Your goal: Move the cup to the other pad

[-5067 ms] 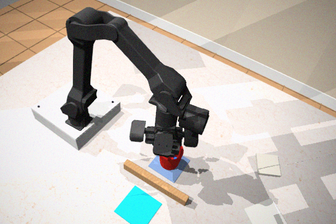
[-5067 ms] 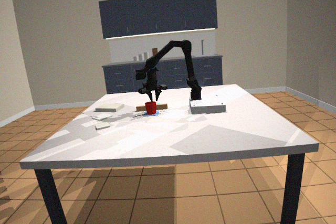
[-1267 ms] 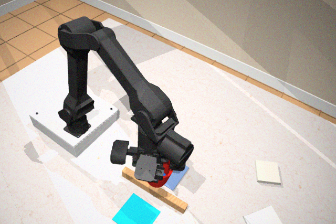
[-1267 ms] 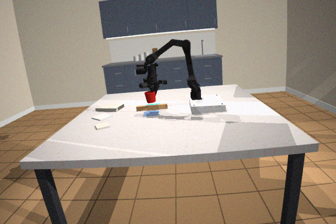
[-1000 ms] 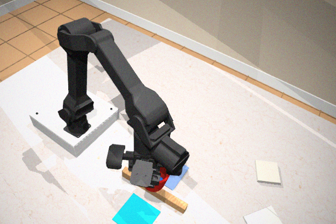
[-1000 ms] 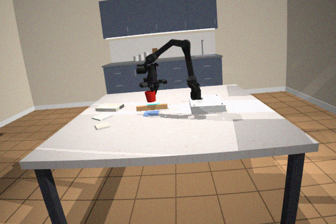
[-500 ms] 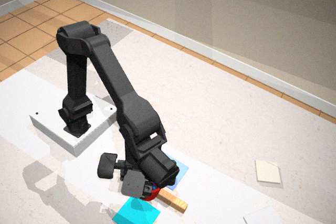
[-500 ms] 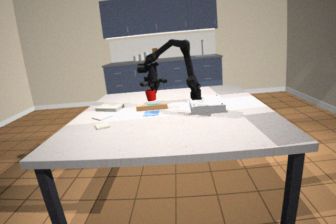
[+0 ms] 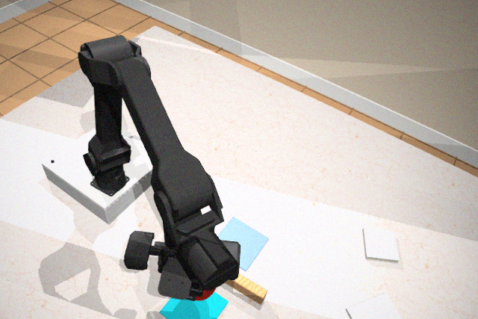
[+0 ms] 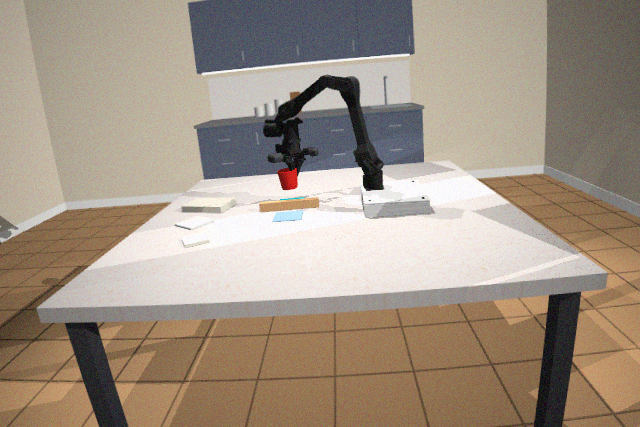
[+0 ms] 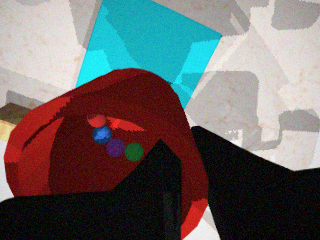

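The purple marble lies 30 mm to the left of my gripper tip, 30 mm ahead of it and 20 mm below it. Also, from my gripper tip: green marble: 30 mm to the left, 20 mm below, 20 mm ahead; red cup: 30 mm ahead, 10 mm to the left; blue marble: 40 mm ahead, 30 mm to the left, 20 mm below.
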